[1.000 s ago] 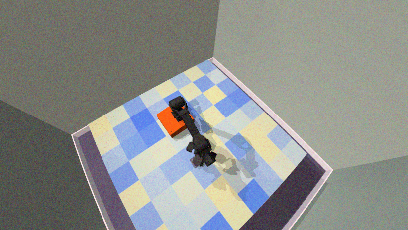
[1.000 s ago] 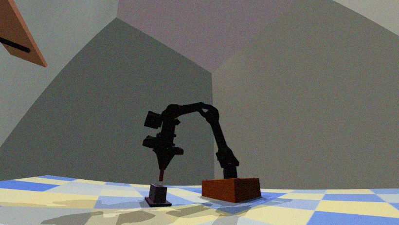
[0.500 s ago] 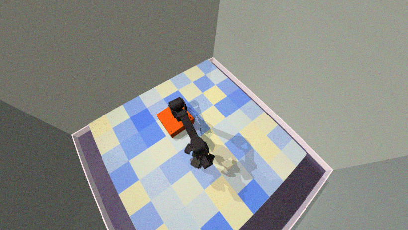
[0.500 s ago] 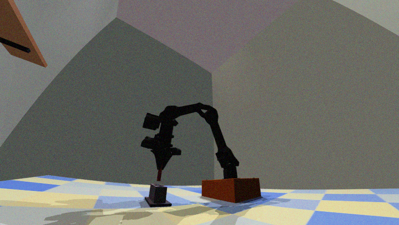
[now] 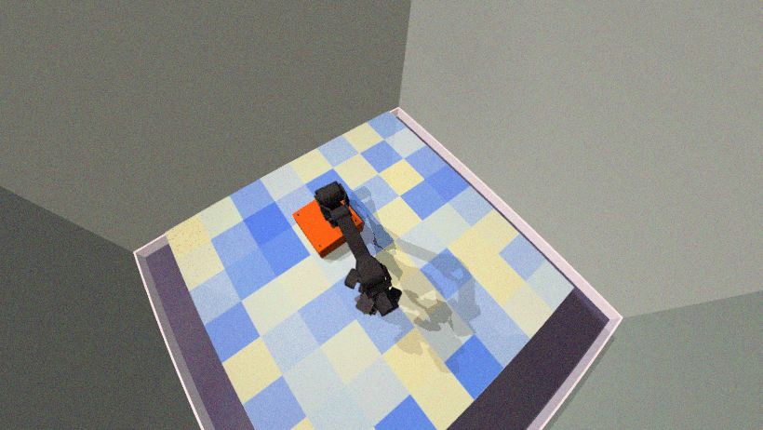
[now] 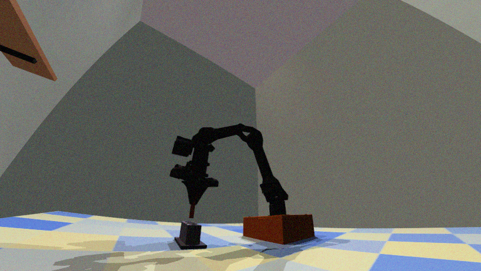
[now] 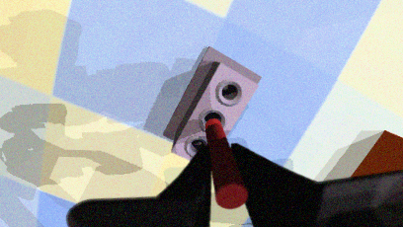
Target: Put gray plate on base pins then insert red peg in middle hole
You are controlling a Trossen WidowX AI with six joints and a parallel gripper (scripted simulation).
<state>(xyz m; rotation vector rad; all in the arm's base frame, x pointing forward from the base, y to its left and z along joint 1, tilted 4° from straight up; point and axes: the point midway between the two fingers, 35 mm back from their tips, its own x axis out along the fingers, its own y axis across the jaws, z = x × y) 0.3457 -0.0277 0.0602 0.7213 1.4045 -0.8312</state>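
My gripper tip is now 7 cm above the gray plate. From my gripper tip the other things lie so: red peg: right at my gripper tip; then base: 11 cm below.
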